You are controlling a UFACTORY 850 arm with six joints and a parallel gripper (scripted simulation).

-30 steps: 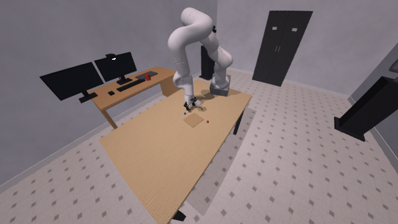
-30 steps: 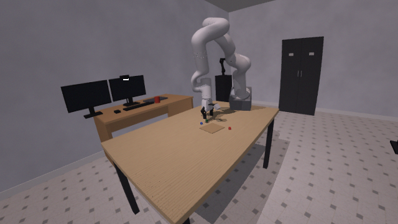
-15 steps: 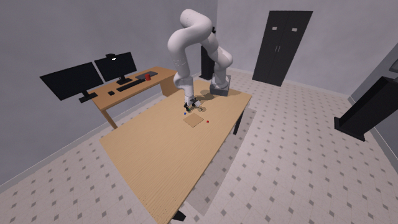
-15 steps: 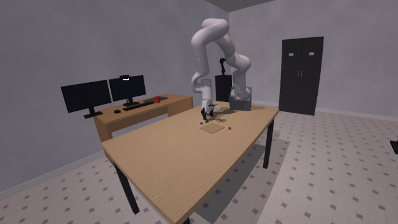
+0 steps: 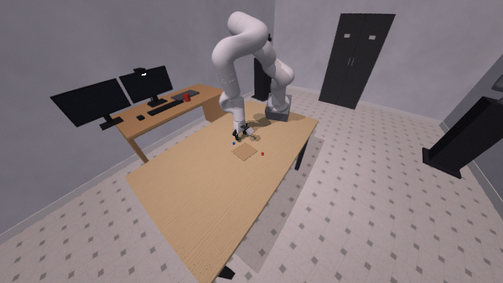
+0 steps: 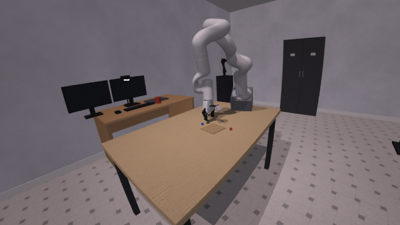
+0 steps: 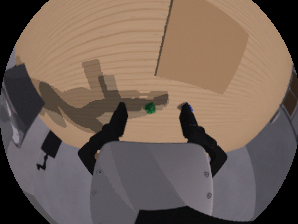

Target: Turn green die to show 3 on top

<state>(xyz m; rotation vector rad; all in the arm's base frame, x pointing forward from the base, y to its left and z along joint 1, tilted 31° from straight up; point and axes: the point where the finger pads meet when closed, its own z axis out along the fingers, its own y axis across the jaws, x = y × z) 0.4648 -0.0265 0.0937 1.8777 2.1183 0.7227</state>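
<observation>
My gripper is now 20 mm to the left of the green die and 40 mm above it. Also, from my hand: red die (10 mm behind, 230 mm to the left, 40 mm below); tan mat (60 mm ahead, 110 mm to the left, 40 mm below); blue die (70 mm ahead, 10 mm to the right, 40 mm below).
</observation>
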